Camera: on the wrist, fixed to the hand. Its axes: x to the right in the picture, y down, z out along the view.
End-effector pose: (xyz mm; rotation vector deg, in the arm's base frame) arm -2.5 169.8 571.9 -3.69 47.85 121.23
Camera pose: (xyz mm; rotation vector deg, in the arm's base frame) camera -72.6 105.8 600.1 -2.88 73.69 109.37
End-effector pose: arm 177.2 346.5 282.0 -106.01 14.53 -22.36
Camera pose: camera 159.4 292.6 200.8 -84.38 13.33 -32.50
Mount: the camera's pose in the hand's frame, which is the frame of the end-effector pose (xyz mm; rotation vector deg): -8.0 93.4 -32.0 20.81 8.73 -2.28
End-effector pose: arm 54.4 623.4 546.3 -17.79 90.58 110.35
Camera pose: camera -1.1 582.1 617.2 -19.27 112.80 90.28
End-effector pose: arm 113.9 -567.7 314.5 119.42 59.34 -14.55
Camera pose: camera 173.5 -583.4 392.1 139.84 68.36 -18.74
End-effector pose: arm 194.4 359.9 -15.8 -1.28 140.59 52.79
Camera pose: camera 168.9 410.7 65.4 -0.84 155.63 26.40
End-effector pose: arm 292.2 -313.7 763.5 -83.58 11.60 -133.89
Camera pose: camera 289.2 -398.8 712.9 -64.21 -11.71 -135.35
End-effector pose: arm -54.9 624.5 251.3 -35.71 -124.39 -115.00
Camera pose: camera -18.6 594.9 338.6 -21.01 -136.35 -89.12
